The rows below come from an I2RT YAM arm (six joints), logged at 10 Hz.
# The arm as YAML. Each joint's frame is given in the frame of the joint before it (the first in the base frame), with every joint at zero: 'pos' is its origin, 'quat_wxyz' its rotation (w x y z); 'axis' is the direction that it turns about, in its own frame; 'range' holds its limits. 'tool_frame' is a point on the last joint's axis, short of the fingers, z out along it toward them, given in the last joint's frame.
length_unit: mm
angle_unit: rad
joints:
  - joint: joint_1
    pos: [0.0, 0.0, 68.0]
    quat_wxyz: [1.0, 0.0, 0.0, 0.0]
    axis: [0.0, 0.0, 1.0]
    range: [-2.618, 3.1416]
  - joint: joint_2
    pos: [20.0, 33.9, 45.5]
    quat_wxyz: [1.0, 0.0, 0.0, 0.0]
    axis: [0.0, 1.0, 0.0]
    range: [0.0, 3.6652]
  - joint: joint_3
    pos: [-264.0, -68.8, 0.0]
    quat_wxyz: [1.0, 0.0, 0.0, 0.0]
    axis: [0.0, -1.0, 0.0]
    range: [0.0, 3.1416]
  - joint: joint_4
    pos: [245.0, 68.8, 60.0]
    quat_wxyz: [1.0, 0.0, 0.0, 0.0]
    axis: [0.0, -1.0, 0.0]
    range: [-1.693, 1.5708]
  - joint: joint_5
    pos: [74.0, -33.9, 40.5]
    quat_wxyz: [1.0, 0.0, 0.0, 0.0]
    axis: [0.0, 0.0, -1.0]
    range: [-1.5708, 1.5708]
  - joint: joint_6
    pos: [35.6, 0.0, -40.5]
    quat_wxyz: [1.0, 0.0, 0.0, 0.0]
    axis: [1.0, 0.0, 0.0]
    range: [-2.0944, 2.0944]
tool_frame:
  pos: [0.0, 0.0, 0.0]
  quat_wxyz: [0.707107, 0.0, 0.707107, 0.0]
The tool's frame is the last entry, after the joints.
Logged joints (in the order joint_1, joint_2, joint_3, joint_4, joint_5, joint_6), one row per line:
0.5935 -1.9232 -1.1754 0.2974 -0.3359 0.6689
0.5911 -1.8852 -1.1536 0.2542 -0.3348 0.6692
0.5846 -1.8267 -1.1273 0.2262 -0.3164 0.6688
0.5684 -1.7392 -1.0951 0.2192 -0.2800 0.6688
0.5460 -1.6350 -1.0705 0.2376 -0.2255 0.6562
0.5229 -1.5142 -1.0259 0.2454 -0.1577 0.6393
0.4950 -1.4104 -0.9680 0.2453 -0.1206 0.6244
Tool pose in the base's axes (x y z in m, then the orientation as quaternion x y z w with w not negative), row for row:
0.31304 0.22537 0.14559 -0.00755 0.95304 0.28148 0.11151
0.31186 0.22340 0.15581 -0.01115 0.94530 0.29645 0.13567
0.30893 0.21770 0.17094 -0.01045 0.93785 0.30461 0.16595
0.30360 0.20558 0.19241 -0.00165 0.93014 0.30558 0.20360
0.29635 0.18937 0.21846 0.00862 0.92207 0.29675 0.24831
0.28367 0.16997 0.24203 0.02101 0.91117 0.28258 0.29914
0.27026 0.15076 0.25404 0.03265 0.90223 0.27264 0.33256
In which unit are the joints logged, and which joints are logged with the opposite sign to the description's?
The joints are logged in radians. Opposite sign: joint_2, joint_3, joint_4.
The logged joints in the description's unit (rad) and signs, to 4 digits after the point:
0.5935 1.9232 1.1754 -0.2974 -0.3359 0.6689
0.5911 1.8852 1.1536 -0.2542 -0.3348 0.6692
0.5846 1.8267 1.1273 -0.2262 -0.3164 0.6688
0.5684 1.7392 1.0951 -0.2192 -0.2800 0.6688
0.5460 1.6350 1.0705 -0.2376 -0.2255 0.6562
0.5229 1.5142 1.0259 -0.2454 -0.1577 0.6393
0.4950 1.4104 0.9680 -0.2453 -0.1206 0.6244

